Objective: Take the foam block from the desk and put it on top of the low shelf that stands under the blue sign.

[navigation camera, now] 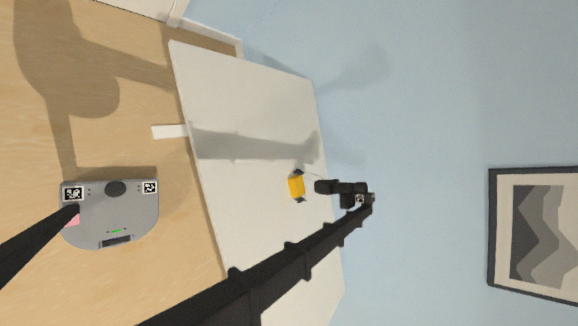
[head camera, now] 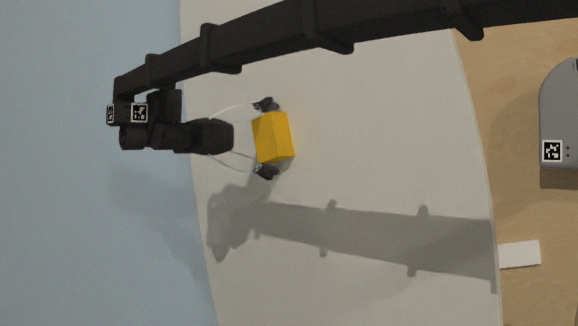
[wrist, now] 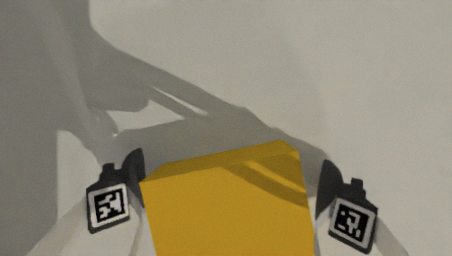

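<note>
The yellow foam block sits on the pale desk, slightly turned relative to the fingers. My gripper is open, with one fingertip on each side of the block. In the wrist view the left fingertip is very close to the block's left edge, and a narrow gap shows at the right one. Whether either finger touches it is hard to tell. The block's near part is cut off in the wrist view. The low shelf and the blue sign do not show.
The black arm reaches over the desk to the light blue wall. My grey base stands on the wood floor beside the desk. A framed picture hangs on the wall.
</note>
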